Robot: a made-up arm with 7 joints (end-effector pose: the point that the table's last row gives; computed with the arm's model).
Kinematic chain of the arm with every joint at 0, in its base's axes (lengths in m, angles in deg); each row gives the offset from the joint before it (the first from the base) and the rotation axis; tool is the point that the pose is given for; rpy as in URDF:
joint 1: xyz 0 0 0.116 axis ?
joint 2: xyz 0 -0.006 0.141 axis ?
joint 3: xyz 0 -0.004 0.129 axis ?
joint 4: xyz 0 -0.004 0.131 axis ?
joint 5: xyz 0 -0.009 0.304 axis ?
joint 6: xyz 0 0 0.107 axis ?
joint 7: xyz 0 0 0.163 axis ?
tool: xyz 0 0 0 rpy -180 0 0
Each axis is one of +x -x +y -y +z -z.
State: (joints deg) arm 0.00 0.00 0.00 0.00 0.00 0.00 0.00
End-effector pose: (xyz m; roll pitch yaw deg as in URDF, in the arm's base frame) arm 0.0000 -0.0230 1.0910 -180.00 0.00 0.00
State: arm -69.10 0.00 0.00 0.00 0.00 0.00 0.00
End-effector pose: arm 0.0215 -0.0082 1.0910 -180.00 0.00 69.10
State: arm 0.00 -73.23 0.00 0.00 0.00 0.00 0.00
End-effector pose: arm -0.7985 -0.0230 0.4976 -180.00 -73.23 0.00
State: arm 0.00 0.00 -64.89 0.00 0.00 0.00 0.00
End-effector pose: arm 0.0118 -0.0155 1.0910 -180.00 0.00 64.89
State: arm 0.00 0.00 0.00 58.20 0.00 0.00 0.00
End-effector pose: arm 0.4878 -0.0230 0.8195 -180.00 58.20 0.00
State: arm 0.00 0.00 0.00 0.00 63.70 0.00 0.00
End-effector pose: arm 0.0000 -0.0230 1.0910 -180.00 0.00 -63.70
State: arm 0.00 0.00 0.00 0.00 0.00 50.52 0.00
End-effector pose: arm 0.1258 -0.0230 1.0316 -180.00 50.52 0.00
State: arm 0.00 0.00 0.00 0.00 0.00 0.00 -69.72
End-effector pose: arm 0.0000 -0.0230 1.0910 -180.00 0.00 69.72
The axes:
joint 1: -z
joint 2: +y
joint 3: -z
joint 4: +y
joint 5: -z
joint 6: +y
joint 7: -z

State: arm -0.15 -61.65 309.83 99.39 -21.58 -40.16 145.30
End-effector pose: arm -0.0534 0.3748 0.7265 -167.70 -28.05 -107.31
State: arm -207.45 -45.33 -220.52 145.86 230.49 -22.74 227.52
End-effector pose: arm -0.0521 0.1378 -0.0835 -15.38 12.53 -20.45
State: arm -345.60 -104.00 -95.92 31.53 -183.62 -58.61 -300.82
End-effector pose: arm -0.4742 0.4997 0.0757 -64.24 69.59 -172.35
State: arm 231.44 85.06 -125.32 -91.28 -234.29 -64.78 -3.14
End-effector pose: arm 0.1452 0.5641 0.0949 136.53 57.53 22.13
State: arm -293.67 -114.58 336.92 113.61 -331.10 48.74 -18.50
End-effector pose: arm 0.0308 0.1613 0.6634 172.89 38.62 -96.16
